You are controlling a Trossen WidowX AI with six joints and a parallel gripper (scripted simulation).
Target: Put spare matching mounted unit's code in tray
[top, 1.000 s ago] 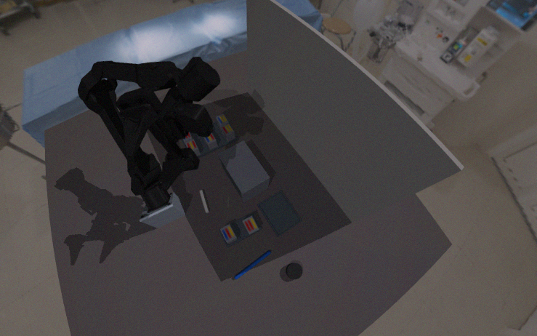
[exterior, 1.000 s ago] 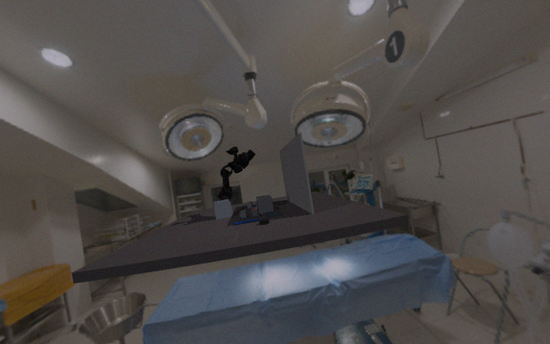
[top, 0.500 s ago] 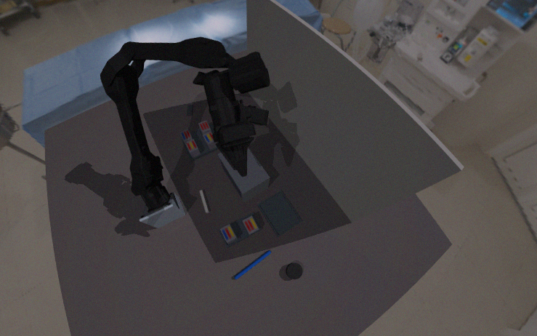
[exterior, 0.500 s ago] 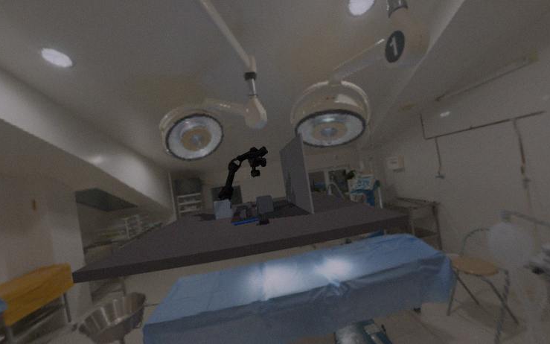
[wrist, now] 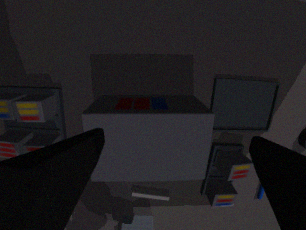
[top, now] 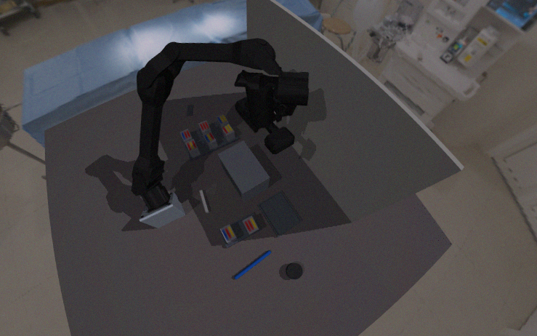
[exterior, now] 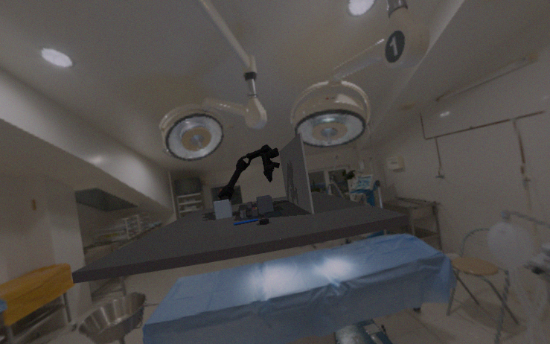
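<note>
The spare block lies 21 cm behind my gripper tip, 23 cm to the left of it and 16 cm below it. Also, from my gripper tip: mounted unit 7 cm behind, 1 cm to the left, 15 cm below; flat grey tray 1 cm behind, 17 cm to the right, 20 cm below; tall grey panel 16 cm ahead, 4 cm to the left, 2 cm above.
</note>
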